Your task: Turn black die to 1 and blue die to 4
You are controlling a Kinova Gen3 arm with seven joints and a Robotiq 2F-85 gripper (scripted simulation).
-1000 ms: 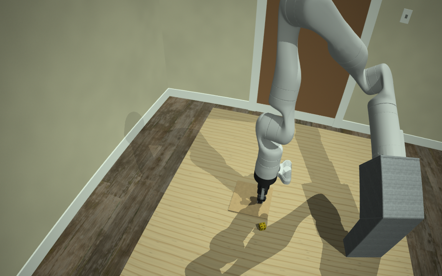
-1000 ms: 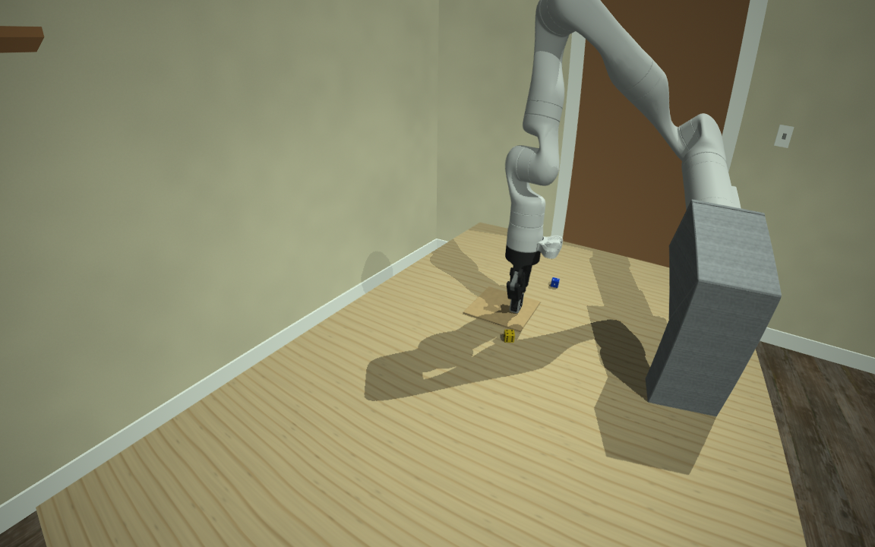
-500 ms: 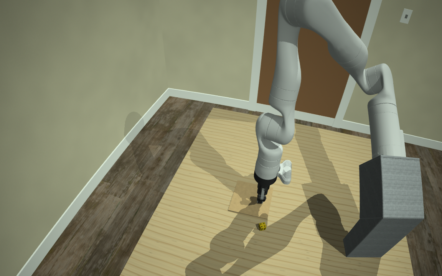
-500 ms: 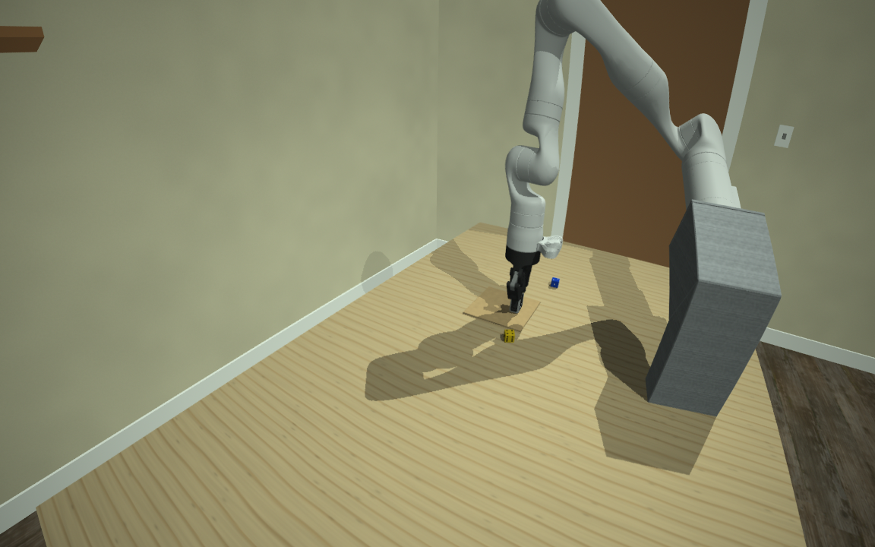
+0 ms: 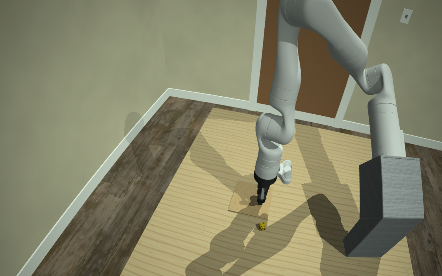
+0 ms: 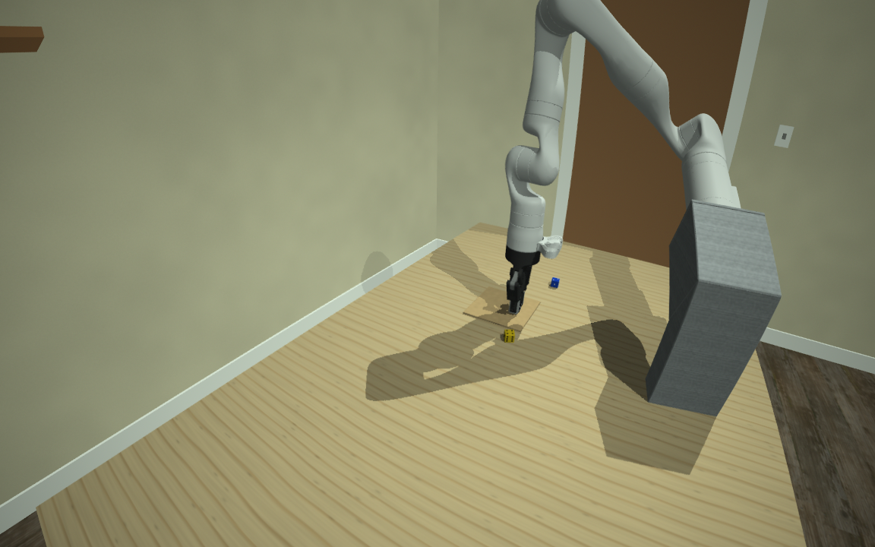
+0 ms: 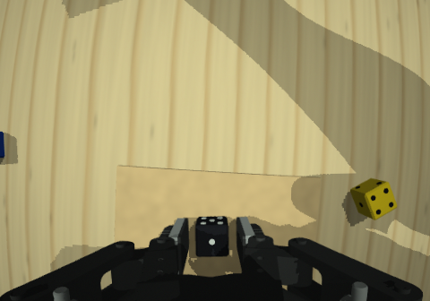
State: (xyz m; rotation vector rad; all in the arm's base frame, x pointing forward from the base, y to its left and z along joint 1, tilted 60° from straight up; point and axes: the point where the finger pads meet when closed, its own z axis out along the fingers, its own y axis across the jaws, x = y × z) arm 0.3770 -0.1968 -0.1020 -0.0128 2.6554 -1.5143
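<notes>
My hand is 1 cm above the black die. Also, from my hand: yellow die: 2 cm behind, 11 cm to the left, 2 cm below; then tan mat: 3 cm ahead, 2 cm below; then blue die: 7 cm behind, 17 cm to the right, 2 cm below.
</notes>
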